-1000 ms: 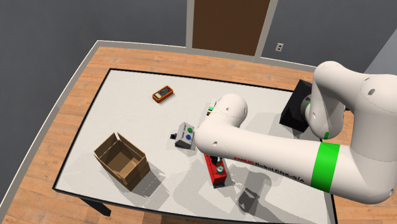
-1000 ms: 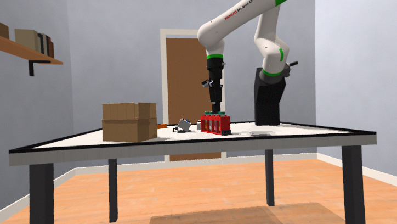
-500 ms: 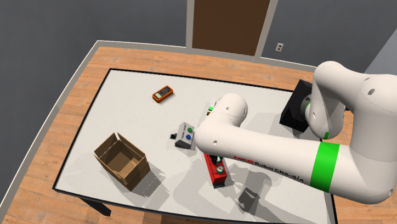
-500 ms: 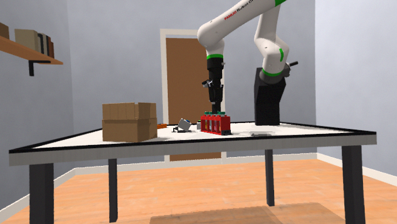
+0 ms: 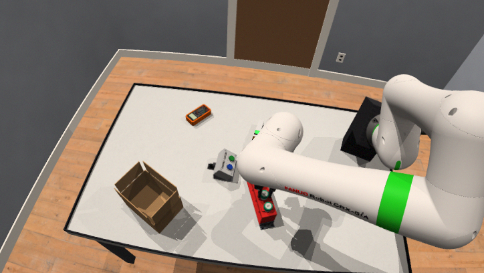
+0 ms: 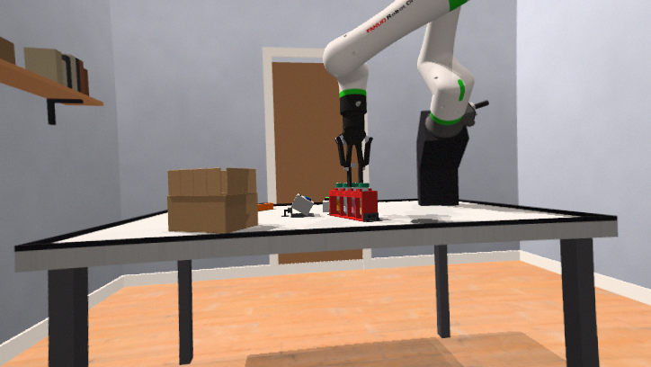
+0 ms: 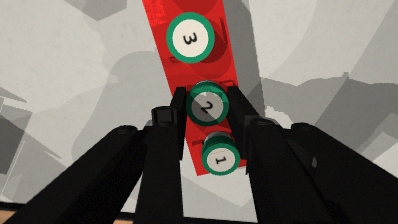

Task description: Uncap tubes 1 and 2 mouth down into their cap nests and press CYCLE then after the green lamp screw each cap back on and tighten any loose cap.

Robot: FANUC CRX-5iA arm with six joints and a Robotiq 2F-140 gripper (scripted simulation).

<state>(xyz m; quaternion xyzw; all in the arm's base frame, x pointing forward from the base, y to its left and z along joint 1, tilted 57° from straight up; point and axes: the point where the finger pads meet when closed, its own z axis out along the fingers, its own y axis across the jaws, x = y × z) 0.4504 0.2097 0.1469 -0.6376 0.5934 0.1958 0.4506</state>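
My gripper is now 30 mm above the cap 2. The rest, counted from my hand: cap 1: 20 mm behind, 50 mm to the left, 30 mm below; then cap 3: 20 mm ahead, 50 mm to the right, 30 mm below; then cap 4: 50 mm ahead, 90 mm to the right, 30 mm below.
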